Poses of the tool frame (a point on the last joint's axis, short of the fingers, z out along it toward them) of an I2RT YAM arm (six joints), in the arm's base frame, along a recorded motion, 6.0 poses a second.
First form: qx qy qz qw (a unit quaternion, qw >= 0); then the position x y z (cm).
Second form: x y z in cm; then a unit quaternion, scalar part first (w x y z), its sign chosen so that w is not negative. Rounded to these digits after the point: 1 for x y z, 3 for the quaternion.
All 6 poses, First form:
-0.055, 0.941, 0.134, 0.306, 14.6, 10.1, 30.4
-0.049, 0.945, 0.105, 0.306, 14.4, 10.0, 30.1
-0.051, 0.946, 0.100, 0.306, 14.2, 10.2, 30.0
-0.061, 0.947, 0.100, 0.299, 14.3, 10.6, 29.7
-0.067, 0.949, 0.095, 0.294, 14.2, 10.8, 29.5
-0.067, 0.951, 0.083, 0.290, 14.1, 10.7, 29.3
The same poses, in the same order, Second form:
14.6, 10.1, 30.4, 0.306, -0.055, 0.941, 0.134
14.4, 10.0, 30.1, 0.306, -0.049, 0.945, 0.105
14.2, 10.2, 30.0, 0.306, -0.051, 0.946, 0.100
14.3, 10.6, 29.7, 0.299, -0.061, 0.947, 0.100
14.2, 10.8, 29.5, 0.294, -0.067, 0.949, 0.095
14.1, 10.7, 29.3, 0.290, -0.067, 0.951, 0.083

